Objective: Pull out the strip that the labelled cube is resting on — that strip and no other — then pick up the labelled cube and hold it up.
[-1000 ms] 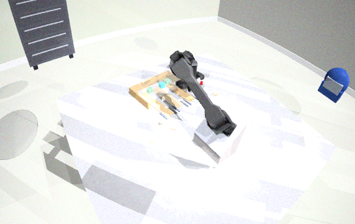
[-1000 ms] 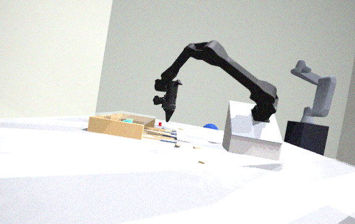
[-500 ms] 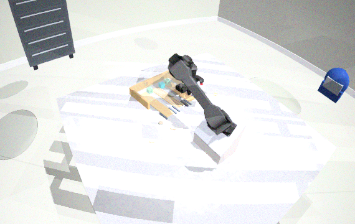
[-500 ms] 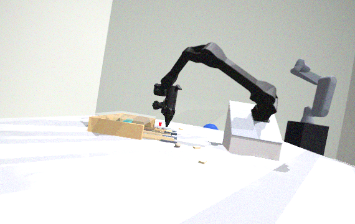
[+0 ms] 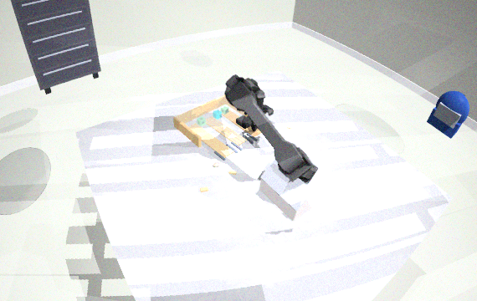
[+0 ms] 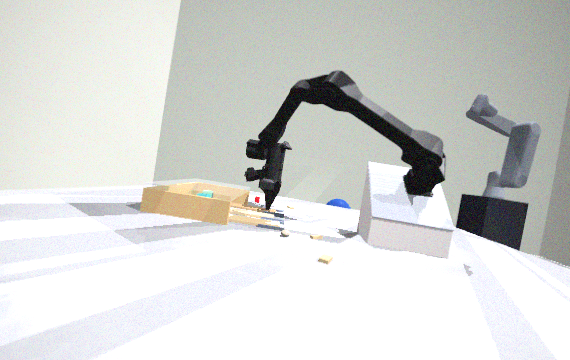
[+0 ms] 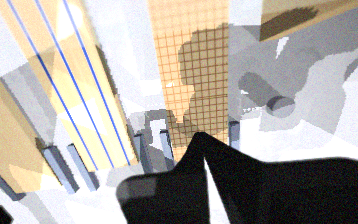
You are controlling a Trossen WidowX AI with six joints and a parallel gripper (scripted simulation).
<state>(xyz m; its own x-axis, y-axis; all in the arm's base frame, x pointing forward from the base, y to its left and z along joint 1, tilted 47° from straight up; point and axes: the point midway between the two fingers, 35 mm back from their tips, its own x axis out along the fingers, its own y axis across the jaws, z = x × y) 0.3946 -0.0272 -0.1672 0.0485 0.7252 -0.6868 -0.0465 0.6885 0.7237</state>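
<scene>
Right now my gripper tip is 9 cm short of the orange gridded strip.
</scene>
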